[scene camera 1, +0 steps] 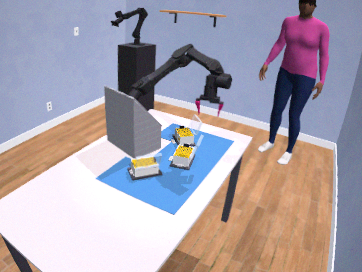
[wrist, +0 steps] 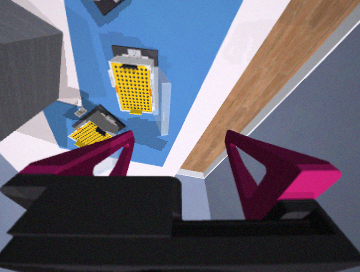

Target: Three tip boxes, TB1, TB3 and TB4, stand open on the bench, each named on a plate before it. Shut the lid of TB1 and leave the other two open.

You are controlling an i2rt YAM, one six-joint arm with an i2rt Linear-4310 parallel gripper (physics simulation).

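Places are measured from the arm's base along level axes (x down, y right, z back), in centimetres.
Where they show: gripper, between the fingertips: (scene camera 1: 208, 115) (wrist: 179, 135); arm's base, origin of its link: (scene camera 1: 129, 102).
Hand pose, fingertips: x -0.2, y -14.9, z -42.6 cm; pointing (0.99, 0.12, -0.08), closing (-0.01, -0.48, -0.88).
Note:
Things, the pixels of their centre, and the offset from my fingertips. "*": a spot on its surface instead. Level surfaces: height alone.
- nearest box, a spot on its surface: (scene camera 1: 145, 168) * dx +19.4, dy +35.2, dz +10.6 cm
- middle box, middle of its body: (wrist: 133, 91) (scene camera 1: 183, 150) dx +19.6, dy +9.0, dz +7.3 cm
- middle box's lid, a spot on its surface: (wrist: 165, 107) * dx +11.7, dy +4.6, dz +0.4 cm
- far box's lid, a spot on its surface: (scene camera 1: 196, 124) * dx +15.7, dy -15.4, dz +16.1 cm
- blue mat, height of its surface: dx +26.1 cm
- white table, height of its surface: dx +26.4 cm
Three white tip boxes with yellow tip racks stand on a blue mat with clear lids raised; their names are not readable. In the scene view the nearest box (scene camera 1: 145, 168) is at the left, the middle box (scene camera 1: 182, 157) (wrist: 133, 87) to its right, and the far box (scene camera 1: 184, 136) (wrist: 91, 134) behind that. The middle box's lid (wrist: 165, 107) stands open along its right side in the wrist view. The far box's lid (scene camera 1: 196, 124) is tilted up. My gripper (scene camera 1: 208, 115) (wrist: 179, 135) is open and empty, high above the mat near the far box, touching no box.
The blue mat (scene camera 1: 170, 202) (wrist: 200, 45) lies on a white table (scene camera 1: 75, 220). A grey angular block (scene camera 1: 122, 125) (wrist: 30, 75) stands by the arm's base. A person (scene camera 1: 305, 50) stands beyond the table. A second arm (scene camera 1: 137, 27) sits on a black pedestal (scene camera 1: 136, 70) behind.

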